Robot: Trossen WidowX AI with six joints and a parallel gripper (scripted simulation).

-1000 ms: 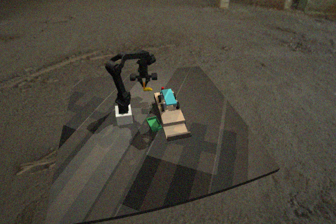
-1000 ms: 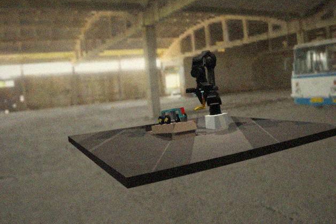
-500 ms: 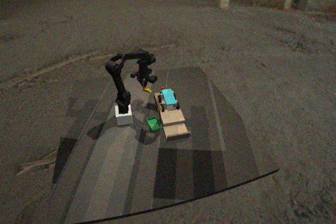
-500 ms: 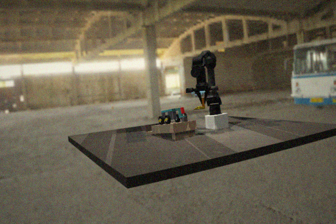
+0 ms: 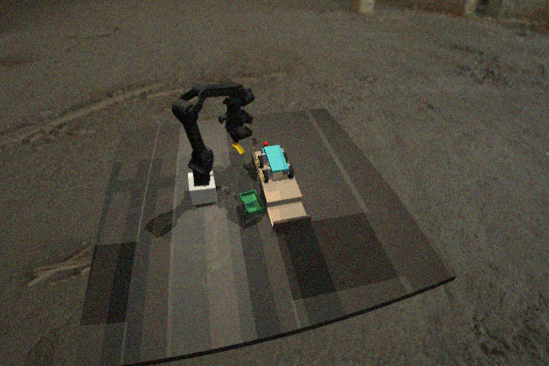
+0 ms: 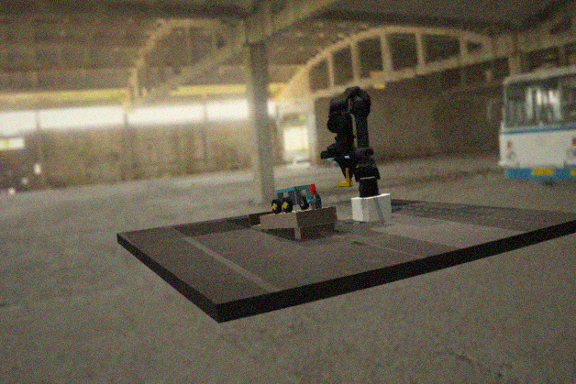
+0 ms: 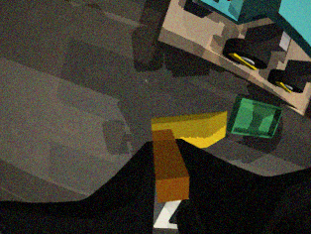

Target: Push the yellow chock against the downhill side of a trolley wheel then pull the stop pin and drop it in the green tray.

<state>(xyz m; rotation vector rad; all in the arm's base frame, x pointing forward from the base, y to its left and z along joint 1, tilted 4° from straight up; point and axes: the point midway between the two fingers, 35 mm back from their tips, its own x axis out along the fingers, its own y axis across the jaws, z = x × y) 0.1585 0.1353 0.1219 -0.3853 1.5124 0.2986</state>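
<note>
The yellow chock is 2 cm to the right of my gripper tip, 1 cm below it and 1 cm ahead of it. The rest, counted from my gripper tip: red-headed stop pin: 13 cm ahead, 4 cm below, 1 cm to the right; then teal trolley: 16 cm ahead, 11 cm to the right, 6 cm below; then tan ramp: 16 cm ahead, 13 cm below, 12 cm to the right.
</note>
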